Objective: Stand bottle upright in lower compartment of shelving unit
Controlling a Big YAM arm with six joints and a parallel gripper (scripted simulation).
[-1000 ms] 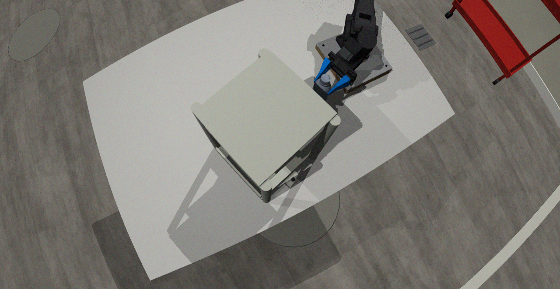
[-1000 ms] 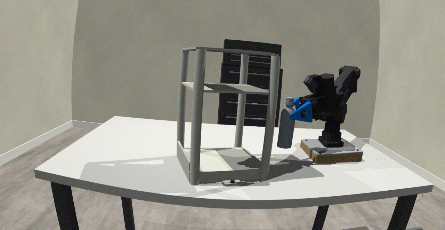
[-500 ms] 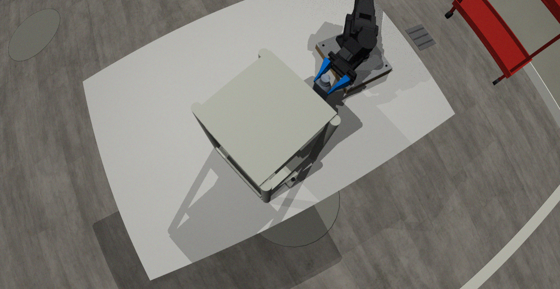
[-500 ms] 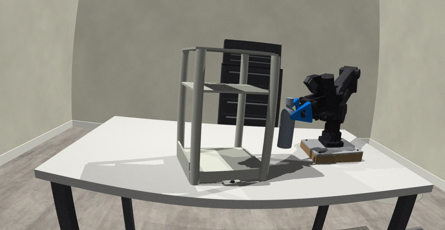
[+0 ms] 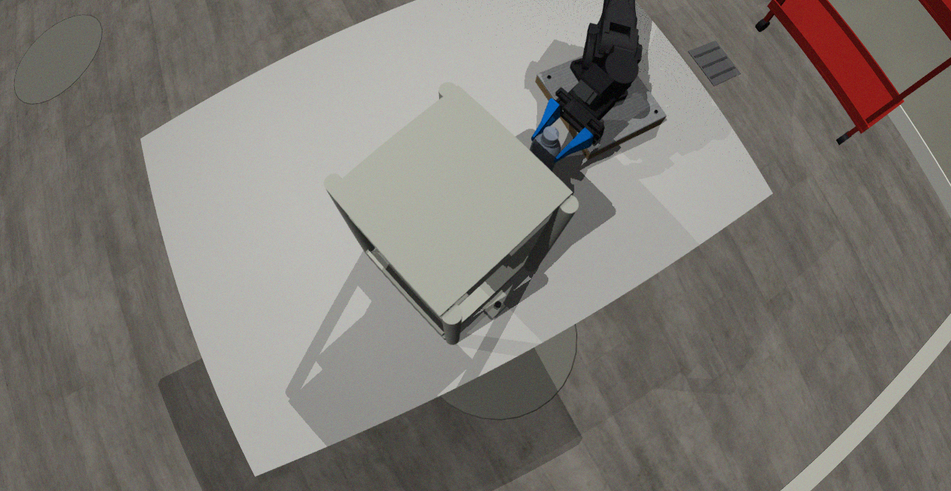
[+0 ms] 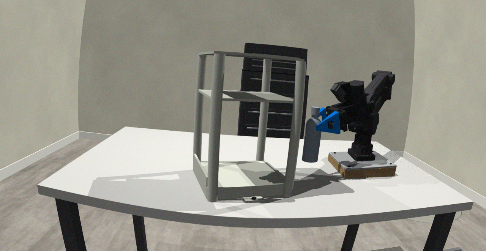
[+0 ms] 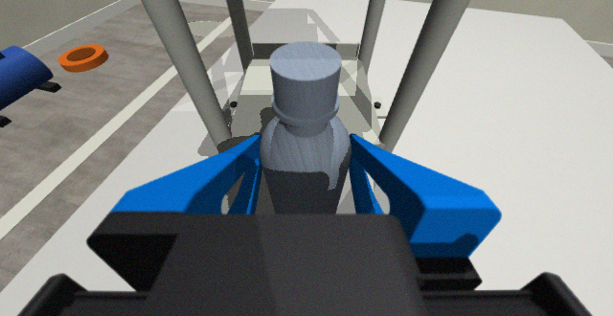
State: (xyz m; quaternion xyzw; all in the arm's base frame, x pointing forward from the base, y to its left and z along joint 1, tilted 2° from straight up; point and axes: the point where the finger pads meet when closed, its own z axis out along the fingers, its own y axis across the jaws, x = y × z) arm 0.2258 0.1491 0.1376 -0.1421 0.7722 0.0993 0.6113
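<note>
My gripper is now 21 cm short of the shelving unit, 7 cm to the right of it and 1 cm below it. The rest, counted from my hand: grey bottle right at my hand.
</note>
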